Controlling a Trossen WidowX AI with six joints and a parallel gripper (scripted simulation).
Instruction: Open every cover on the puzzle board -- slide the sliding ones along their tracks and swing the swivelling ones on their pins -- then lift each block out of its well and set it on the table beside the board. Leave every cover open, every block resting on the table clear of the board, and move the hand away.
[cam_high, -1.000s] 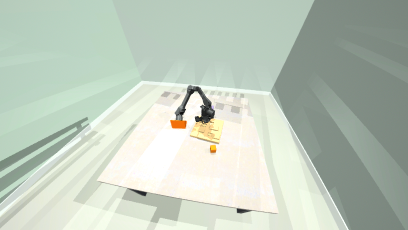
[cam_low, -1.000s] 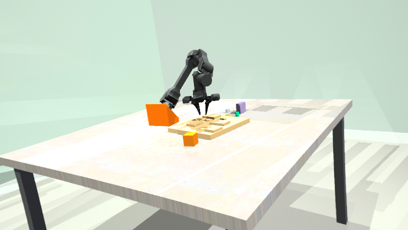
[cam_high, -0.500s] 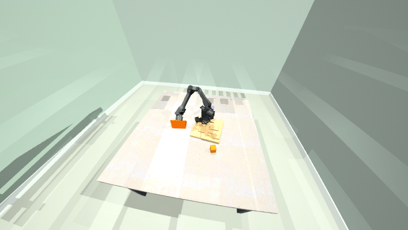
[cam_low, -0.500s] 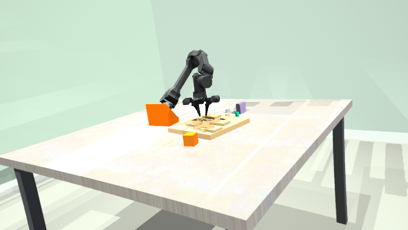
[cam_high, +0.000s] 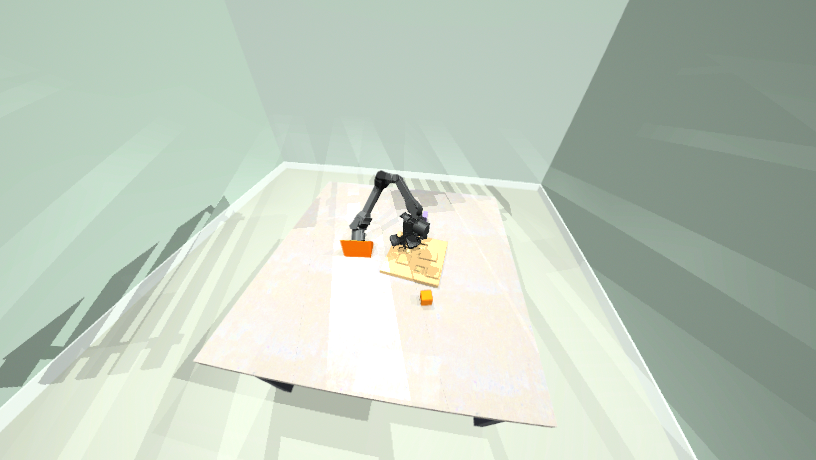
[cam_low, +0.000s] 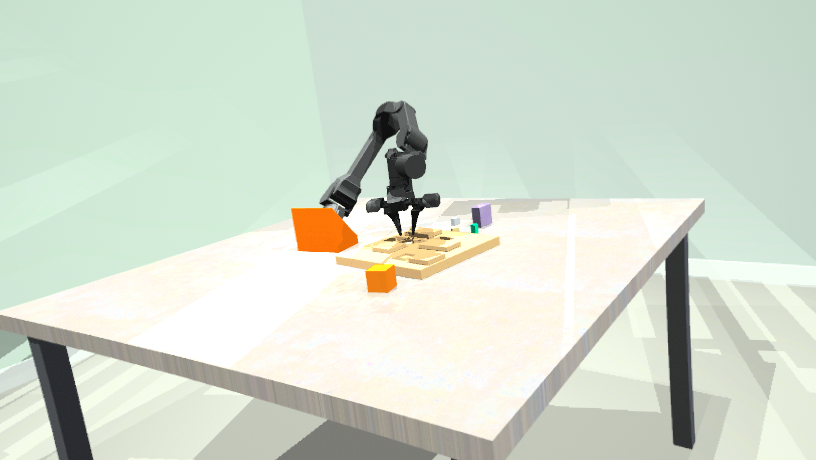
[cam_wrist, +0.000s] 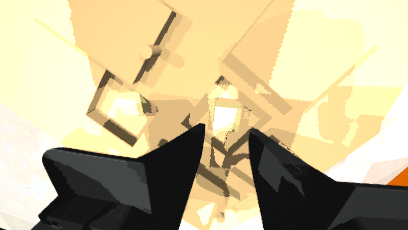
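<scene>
Right now the grey block is 270 mm to the left of my gripper tip, 30 mm below it and 20 mm behind it. From my gripper tip the other things lie so: purple block (280 mm to the left, 70 mm ahead, 10 mm below); then orange cube (270 mm to the right, 120 mm ahead, 20 mm below); then green block (190 mm to the left, 90 mm ahead, 30 mm below).
</scene>
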